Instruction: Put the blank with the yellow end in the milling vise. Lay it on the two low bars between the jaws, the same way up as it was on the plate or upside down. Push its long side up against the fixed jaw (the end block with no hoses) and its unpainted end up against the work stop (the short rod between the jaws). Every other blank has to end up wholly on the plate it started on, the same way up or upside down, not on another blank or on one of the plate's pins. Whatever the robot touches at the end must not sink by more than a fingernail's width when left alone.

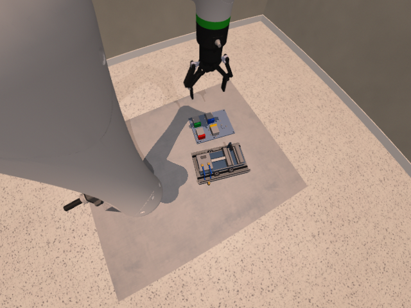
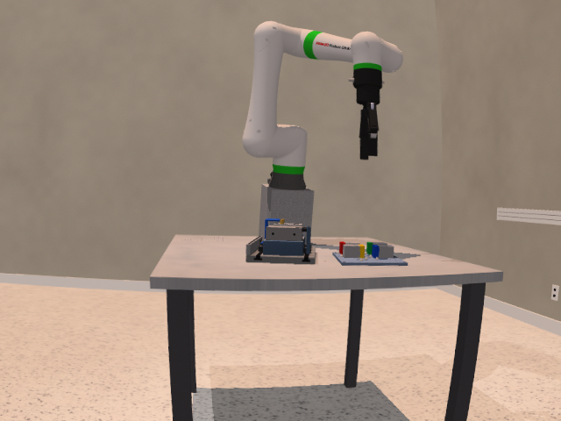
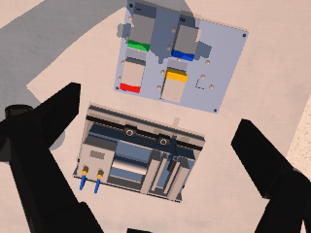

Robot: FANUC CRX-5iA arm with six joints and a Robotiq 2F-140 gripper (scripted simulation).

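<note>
Now: hand 3 cm short of the yellow-ended blank, 6 cm to the left of it and 29 cm above it. Also, from my hand: blue-ended blank: 6 cm ahead, 3 cm to the left, 29 cm below; then green-ended blank: 3 cm behind, 6 cm to the left, 29 cm below; then red-ended blank: 6 cm behind, 3 cm to the right, 29 cm below.
</note>
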